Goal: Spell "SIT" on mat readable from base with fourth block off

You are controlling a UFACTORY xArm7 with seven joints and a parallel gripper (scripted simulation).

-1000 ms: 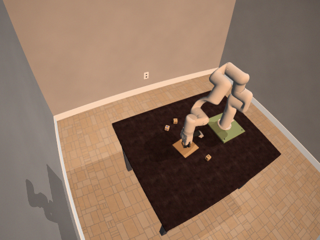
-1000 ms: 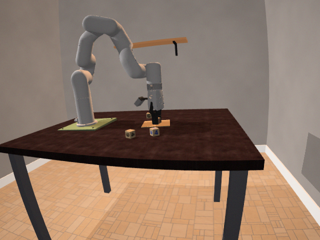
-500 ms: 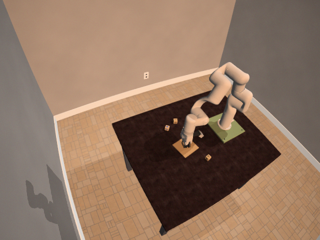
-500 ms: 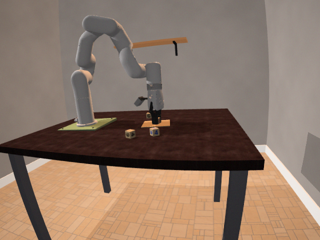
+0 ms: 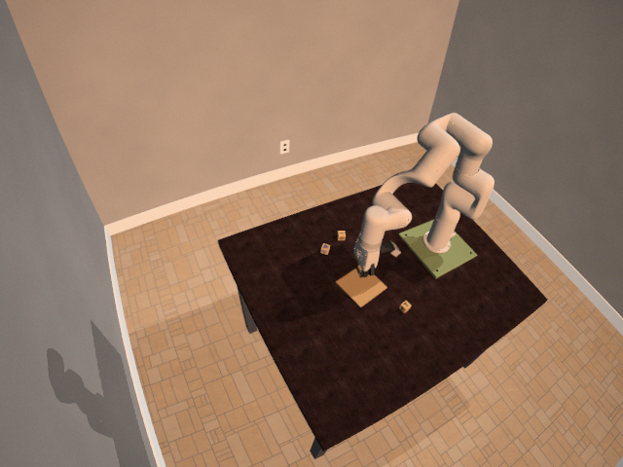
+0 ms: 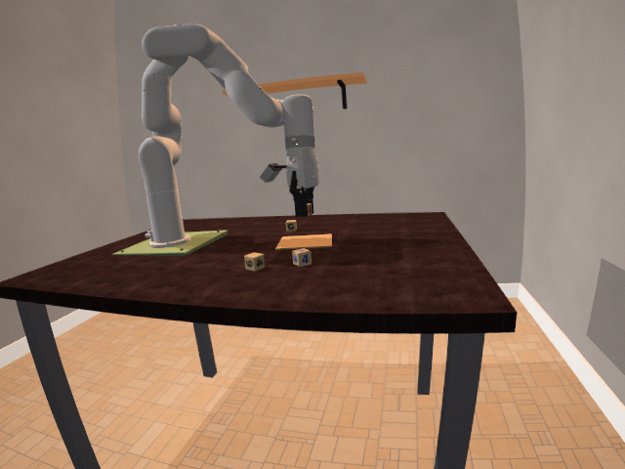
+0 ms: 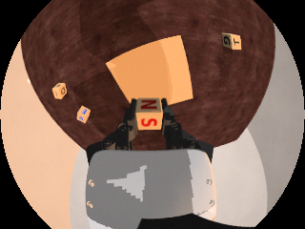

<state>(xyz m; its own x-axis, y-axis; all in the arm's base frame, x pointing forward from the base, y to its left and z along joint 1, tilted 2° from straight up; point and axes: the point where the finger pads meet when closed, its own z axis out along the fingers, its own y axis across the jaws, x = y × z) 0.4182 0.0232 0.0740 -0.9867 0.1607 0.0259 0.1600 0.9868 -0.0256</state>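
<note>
My hand is 90 mm above the tan mat, 10 mm to the right of it and 10 mm past it.
</note>
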